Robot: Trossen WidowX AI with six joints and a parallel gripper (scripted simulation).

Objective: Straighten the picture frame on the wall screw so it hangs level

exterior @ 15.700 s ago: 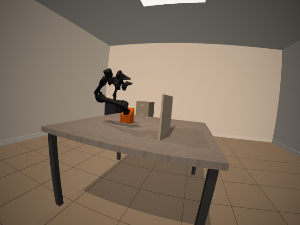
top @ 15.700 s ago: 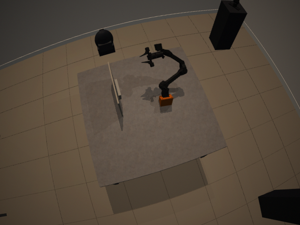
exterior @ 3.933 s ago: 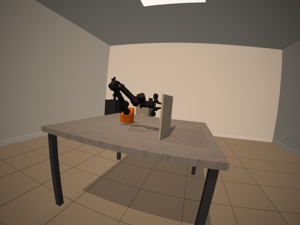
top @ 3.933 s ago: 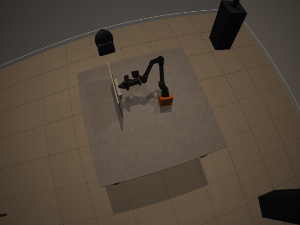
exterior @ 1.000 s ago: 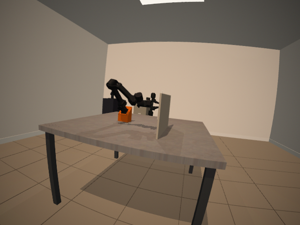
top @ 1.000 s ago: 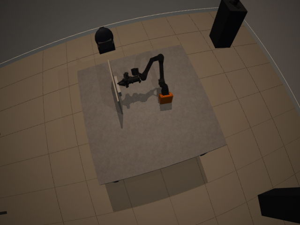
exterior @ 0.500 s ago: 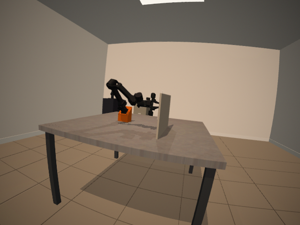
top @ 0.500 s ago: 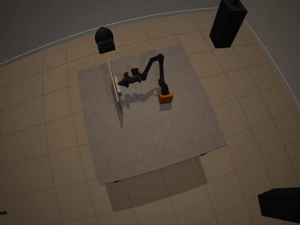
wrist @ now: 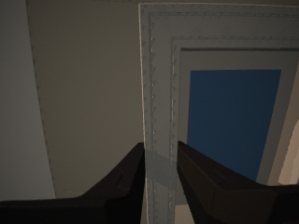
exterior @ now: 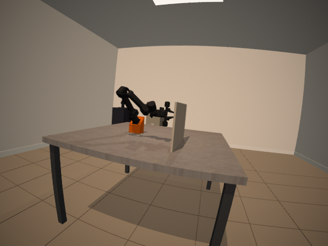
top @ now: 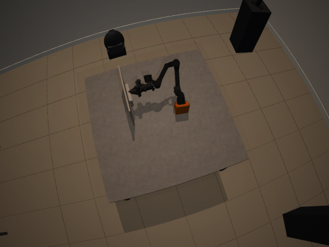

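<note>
My gripper tip is 50 mm above the picture frame and 10 mm short of it. From my gripper tip the other things lie so: wall panel (60 mm below, 20 mm ahead, 10 mm to the right).
</note>
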